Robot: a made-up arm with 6 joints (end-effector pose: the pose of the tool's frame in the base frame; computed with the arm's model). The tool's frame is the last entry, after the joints.
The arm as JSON. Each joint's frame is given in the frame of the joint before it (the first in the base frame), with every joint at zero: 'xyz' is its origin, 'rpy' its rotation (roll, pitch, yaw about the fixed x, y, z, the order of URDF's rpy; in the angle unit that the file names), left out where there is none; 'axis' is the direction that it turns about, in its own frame. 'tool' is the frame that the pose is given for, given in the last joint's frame.
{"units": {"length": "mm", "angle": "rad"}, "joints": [
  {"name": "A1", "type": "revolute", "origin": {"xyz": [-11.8, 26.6, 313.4]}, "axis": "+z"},
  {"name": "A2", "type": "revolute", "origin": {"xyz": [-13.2, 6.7, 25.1]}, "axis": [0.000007, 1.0, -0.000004]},
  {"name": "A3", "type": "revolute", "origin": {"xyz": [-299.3, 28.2, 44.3]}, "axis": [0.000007, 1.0, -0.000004]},
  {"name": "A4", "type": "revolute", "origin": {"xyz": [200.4, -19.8, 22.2]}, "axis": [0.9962, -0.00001, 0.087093]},
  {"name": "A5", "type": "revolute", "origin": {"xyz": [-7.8, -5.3, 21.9]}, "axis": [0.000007, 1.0, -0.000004]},
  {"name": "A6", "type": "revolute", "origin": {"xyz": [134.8, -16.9, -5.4]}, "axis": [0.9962, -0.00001, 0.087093]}
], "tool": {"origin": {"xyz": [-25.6, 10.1, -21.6], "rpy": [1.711, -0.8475, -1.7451]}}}
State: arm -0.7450 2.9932 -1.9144 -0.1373 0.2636 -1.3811
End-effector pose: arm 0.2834 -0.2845 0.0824 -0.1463 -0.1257 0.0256 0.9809
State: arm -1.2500 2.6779 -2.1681 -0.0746 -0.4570 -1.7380
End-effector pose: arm 0.1458 -0.5242 0.3598 -0.6751 -0.3058 -0.0336 0.6705
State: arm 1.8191 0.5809 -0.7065 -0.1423 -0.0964 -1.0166
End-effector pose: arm -0.0083 0.0871 0.6105 0.5217 -0.6404 0.5088 0.2425
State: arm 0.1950 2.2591 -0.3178 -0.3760 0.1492 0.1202
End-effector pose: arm 0.0984 0.0439 0.2625 -0.1190 0.1688 -0.1166 0.9715
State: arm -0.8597 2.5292 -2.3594 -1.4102 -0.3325 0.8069
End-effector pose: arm 0.3920 -0.3659 0.4608 -0.1622 -0.6943 -0.2445 0.6572
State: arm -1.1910 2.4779 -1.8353 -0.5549 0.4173 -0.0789
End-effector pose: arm 0.1382 -0.4172 0.3121 -0.2830 -0.2261 -0.5993 0.7139
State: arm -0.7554 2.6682 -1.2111 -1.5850 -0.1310 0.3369
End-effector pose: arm 0.2530 -0.1955 0.1384 -0.0340 -0.1401 -0.1049 0.9840
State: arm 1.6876 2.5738 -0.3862 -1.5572 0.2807 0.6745
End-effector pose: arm -0.0093 0.1494 0.2079 -0.2711 0.0642 0.7957 0.5378
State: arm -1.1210 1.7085 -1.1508 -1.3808 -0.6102 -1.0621
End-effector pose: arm 0.2025 -0.2741 0.5346 -0.5122 -0.3541 0.3865 0.6804
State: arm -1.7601 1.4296 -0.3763 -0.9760 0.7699 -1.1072
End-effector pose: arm -0.1014 -0.0803 0.4318 -0.1053 0.2806 -0.2648 0.9165
